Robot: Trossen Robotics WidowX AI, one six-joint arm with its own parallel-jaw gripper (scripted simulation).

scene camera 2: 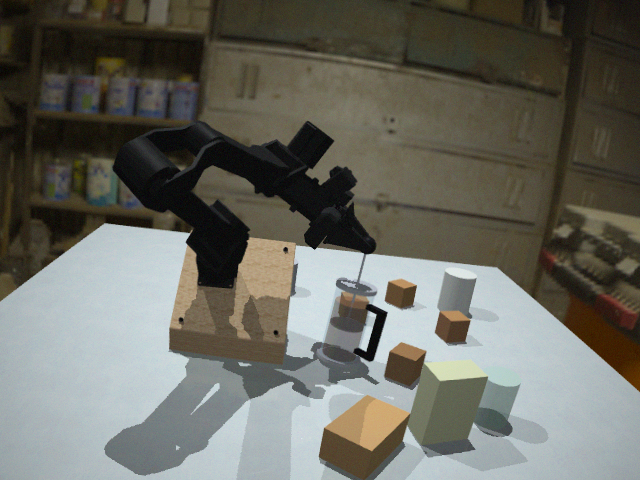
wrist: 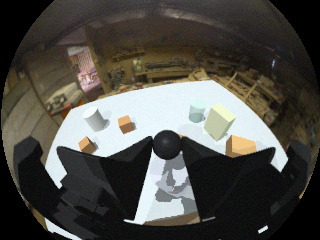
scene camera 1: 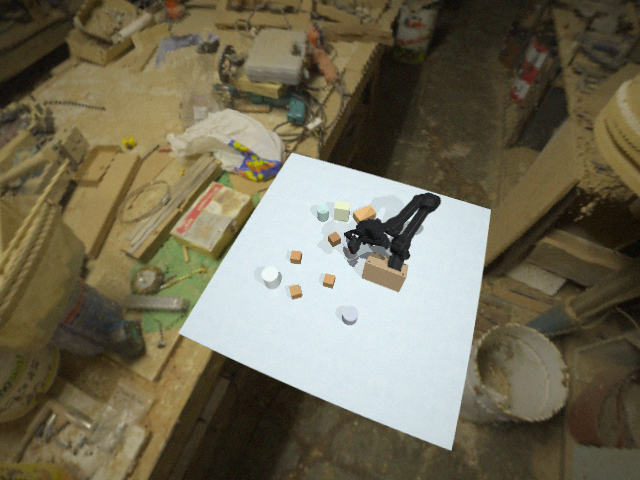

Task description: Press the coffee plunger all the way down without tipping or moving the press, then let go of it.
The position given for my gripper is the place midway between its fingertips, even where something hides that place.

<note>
I see my gripper (scene camera 2: pixel 371 247), a glass coffee press (scene camera 2: pixel 352 303), a white cylinder (scene camera 2: pixel 457 288), a pale yellow block (scene camera 2: pixel 449 393) and a pale green cylinder (scene camera 2: pixel 502 386).
The pale yellow block also shows in the wrist view (wrist: pixel 219 119). My gripper shows as well in the wrist view (wrist: pixel 166 140).
</note>
